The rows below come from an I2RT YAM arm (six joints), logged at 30 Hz.
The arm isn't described. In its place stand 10 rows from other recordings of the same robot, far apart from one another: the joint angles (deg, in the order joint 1, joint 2, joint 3, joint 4, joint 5, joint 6), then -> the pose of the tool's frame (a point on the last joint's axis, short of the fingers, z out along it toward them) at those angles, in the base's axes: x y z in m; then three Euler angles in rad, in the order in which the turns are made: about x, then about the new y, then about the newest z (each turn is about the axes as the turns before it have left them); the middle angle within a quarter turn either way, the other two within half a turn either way.
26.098 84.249 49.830 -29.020 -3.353 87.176 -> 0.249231, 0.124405, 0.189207, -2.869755, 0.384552, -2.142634
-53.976 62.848 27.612 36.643 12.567 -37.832 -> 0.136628, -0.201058, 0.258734, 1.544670, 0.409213, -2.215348
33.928 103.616 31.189 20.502 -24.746 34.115 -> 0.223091, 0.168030, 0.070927, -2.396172, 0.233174, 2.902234
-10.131 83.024 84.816 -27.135 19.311 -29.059 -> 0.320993, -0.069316, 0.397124, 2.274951, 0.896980, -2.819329
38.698 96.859 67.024 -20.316 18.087 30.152 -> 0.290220, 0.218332, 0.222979, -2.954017, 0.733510, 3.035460
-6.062 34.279 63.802 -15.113 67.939 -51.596 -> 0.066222, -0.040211, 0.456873, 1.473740, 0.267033, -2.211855
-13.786 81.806 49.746 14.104 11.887 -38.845 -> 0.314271, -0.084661, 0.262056, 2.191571, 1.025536, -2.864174
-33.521 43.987 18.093 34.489 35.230 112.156 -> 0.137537, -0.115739, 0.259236, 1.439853, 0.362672, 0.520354
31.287 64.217 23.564 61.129 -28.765 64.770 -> 0.186536, 0.133405, 0.273931, -1.219893, 0.468875, 2.359524
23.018 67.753 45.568 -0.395 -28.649 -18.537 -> 0.238829, 0.120011, 0.280486, -1.989048, 0.592354, 1.687305
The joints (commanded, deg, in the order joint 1, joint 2, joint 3, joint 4, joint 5, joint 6), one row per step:
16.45 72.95 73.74 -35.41 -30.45 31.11
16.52 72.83 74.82 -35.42 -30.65 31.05
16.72 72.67 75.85 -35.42 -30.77 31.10
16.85 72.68 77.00 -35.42 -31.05 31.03
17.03 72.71 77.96 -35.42 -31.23 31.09
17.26 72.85 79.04 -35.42 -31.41 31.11
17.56 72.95 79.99 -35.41 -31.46 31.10
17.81 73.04 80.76 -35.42 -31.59 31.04
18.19 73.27 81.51 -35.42 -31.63 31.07
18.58 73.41 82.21 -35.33 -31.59 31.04
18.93 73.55 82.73 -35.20 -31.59 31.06
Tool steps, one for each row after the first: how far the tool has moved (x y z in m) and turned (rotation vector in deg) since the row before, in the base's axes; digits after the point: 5 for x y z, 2 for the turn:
-0.00086 0.00020 0.00677 0.41 -1.15 0.26
-0.00134 0.00066 0.00665 0.43 -1.09 0.28
-0.00069 0.00059 0.00662 0.43 -1.10 0.40
-0.00067 0.00078 0.00541 0.39 -0.82 0.31
-0.00039 0.00112 0.00561 0.37 -0.86 0.38
-0.00064 0.00131 0.00502 0.27 -0.82 0.35
-0.00060 0.00112 0.00401 0.23 -0.66 0.39
-0.00012 0.00187 0.00328 0.19 -0.47 0.40
-0.00048 0.00176 0.00352 0.17 -0.64 0.37
-0.00028 0.00165 0.00256 0.18 -0.47 0.34

